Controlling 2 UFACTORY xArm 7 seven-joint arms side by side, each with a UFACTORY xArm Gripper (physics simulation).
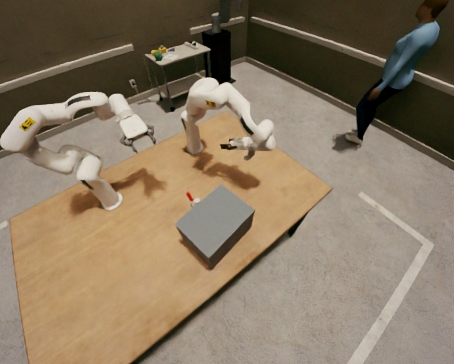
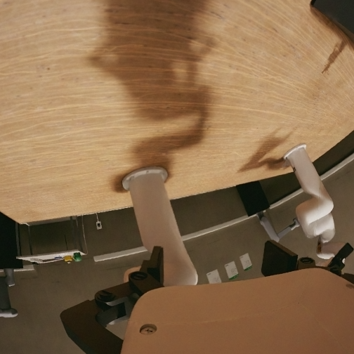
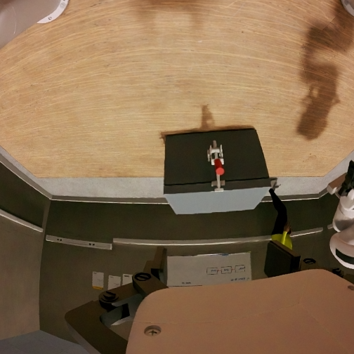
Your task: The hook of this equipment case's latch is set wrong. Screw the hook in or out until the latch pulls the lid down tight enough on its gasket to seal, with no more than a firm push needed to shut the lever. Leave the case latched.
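Places are measured from the left arm's base along level axes (x ahead, y left, z up), in millimetres.
Pixels of known places: left gripper, fingertip midpoint: (image 1: 225, 143); right gripper, fingertip midpoint: (image 1: 146, 147); left arm's base, origin of the base link: (image 1: 195, 147); right arm's base, origin of the base link: (image 1: 112, 201).
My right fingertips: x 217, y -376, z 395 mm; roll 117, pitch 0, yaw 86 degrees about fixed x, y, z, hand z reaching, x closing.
For each thing: its top centre in the pictures, then the offset to it from my right fingertips. Level surfaces: height alone.
- grey lid, middle of its top: (image 1: 215, 216) dx +405, dy +64, dz -185 mm
- latch's red lever, middle of its top: (image 1: 188, 193) dx +220, dy +48, dz -190 mm
- wooden table, its level: dz -394 mm
The equipment case has a grey lid (image 1: 216, 220) (image 3: 220, 201) that lies on its dark body (image 1: 232, 240) (image 3: 187, 160). The latch's red lever (image 1: 189, 196) (image 3: 219, 167) sticks out from the case's front wall. Its metal bracket (image 3: 215, 151) sits on that wall, and a thin hook with a crossbar (image 3: 218, 185) reaches the lid's edge; its thread setting is too small to tell. My left gripper (image 1: 223, 146) (image 2: 215, 261) is open and empty, above the table behind the case. My right gripper (image 1: 144, 145) (image 3: 218, 261) is open and empty, high beyond the table's back edge, away from the latch.
The case stands on the wooden table (image 1: 100, 270) (image 2: 60, 100) (image 3: 100, 90), near its front edge. Both arm bases (image 1: 111, 201) (image 1: 195, 147) stand along the back edge. A cart (image 1: 172, 59) with small items stands behind the table. A person (image 1: 400, 65) stands at the right, off the table.
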